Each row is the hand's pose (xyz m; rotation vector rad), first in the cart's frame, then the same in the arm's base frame.
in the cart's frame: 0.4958 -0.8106 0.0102 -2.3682 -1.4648 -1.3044
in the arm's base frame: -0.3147 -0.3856 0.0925 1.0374 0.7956 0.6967
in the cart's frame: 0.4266 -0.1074 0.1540 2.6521 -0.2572 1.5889
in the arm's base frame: 0.1996 -0.1365 -0.3472 0.7132 0.0193 1.6624
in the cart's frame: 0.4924 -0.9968 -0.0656 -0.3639 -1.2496 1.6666
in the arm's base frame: -0.4544 -0.4913 0.1913 -2.2395 -0.2504 1.5391
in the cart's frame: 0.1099 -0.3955 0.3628 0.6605 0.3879 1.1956
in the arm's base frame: -0.2479 -0.0216 -0.4630 -0.8817 0.0961 0.3520
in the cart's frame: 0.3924 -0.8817 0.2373 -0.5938 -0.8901 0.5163
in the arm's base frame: -0.4753 -0.1889 0.0392 -2.3728 -1.0545 0.1777
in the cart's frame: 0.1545 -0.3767 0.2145 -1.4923 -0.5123 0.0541
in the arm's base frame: -0.1778 -0.1576 -0.4326 2.8398 0.7440 0.9655
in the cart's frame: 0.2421 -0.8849 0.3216 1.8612 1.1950 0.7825
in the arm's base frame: -0.5743 -0.1265 -0.0873 0.5015 0.2619 0.2376
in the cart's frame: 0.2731 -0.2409 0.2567 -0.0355 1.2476 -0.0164
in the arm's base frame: -0.0125 -0.0783 -0.4066 -0.7124 0.1024 -1.2517
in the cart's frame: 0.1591 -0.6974 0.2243 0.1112 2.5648 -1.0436
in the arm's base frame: -0.4424 -0.2010 -0.2563 0.7882 0.7172 -2.0272
